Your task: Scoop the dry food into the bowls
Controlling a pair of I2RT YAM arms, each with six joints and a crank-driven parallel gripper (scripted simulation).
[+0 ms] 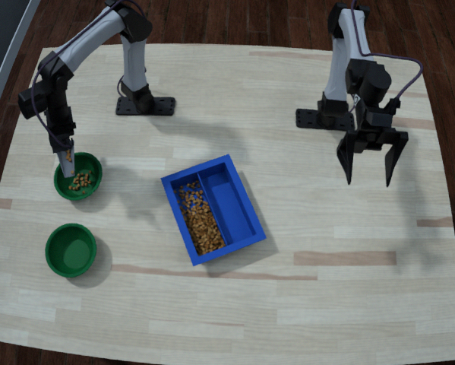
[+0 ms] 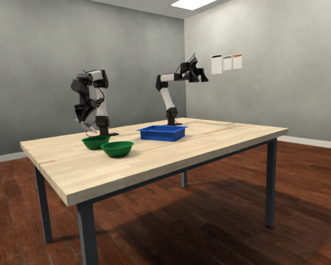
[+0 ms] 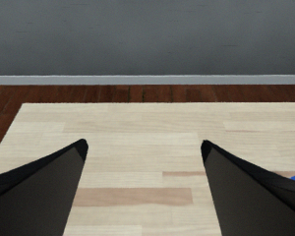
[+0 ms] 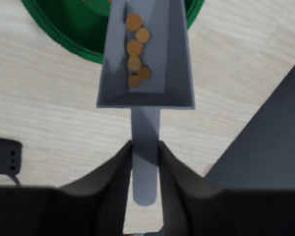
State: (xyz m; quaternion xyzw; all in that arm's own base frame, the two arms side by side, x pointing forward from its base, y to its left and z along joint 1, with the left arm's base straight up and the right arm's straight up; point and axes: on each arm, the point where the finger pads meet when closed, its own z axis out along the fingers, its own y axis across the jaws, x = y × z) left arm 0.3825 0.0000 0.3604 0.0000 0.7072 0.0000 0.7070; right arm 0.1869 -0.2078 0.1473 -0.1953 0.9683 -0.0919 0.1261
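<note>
Right now the grey scoop is 4 cm ahead of my right hand, 2 cm below it and 1 cm to the left of it. The rest, counted from my right hand: blue box 46 cm to the left, 16 cm ahead, 10 cm below.
</note>
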